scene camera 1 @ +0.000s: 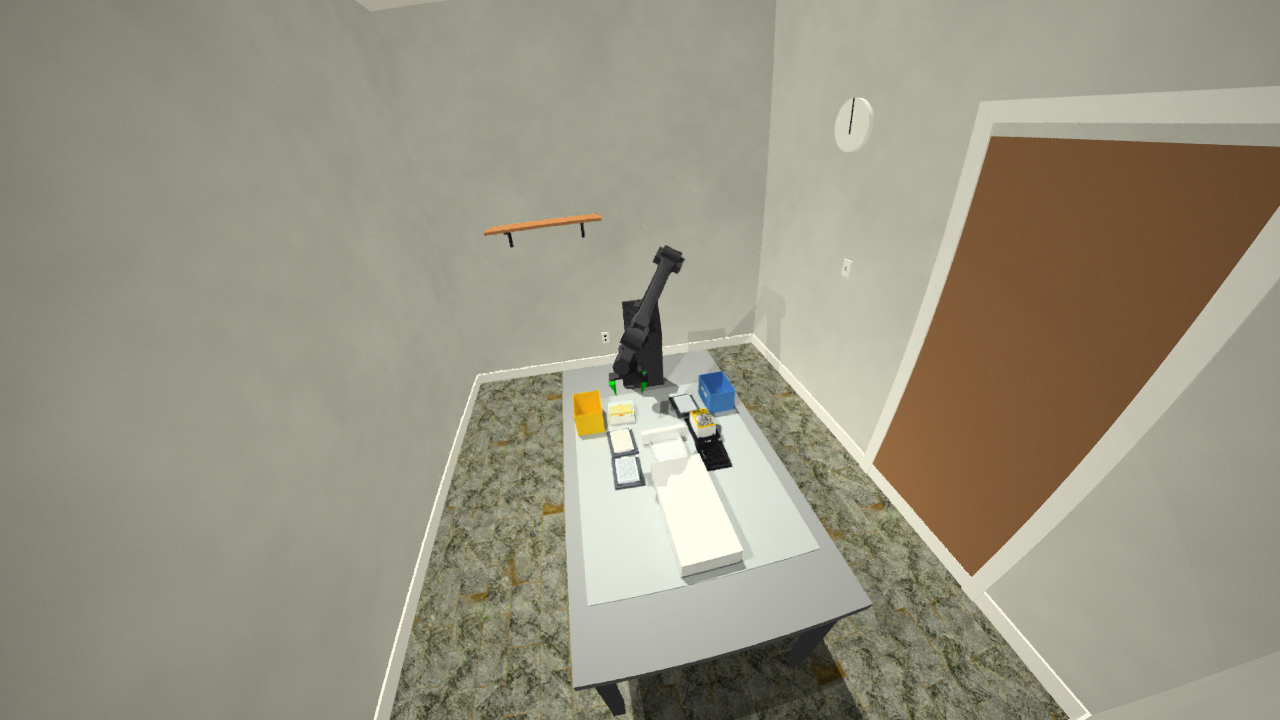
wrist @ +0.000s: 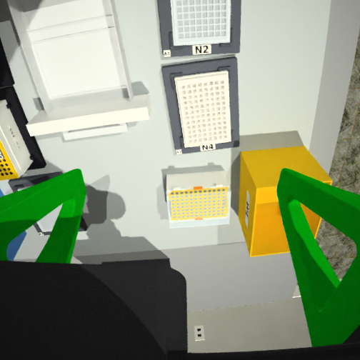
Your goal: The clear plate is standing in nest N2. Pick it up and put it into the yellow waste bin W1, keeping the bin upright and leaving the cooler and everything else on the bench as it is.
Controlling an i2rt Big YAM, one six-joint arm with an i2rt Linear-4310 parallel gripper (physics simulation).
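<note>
The clear plate sits in the dark nest N2; its far part is cut off by the top edge of the wrist view. The yellow waste bin W1 stands upright on the bench, its opening showing. My gripper is open and empty, with green fingers wide apart. It hangs above the robot-base end of the bench, away from the plate. In the wrist view the right finger overlaps part of the bin.
A cream plate sits in nest N4. A yellow tip box stands beside the bin. The white cooler has an open drawer. A blue bin and a yellow-topped box stand across the bench.
</note>
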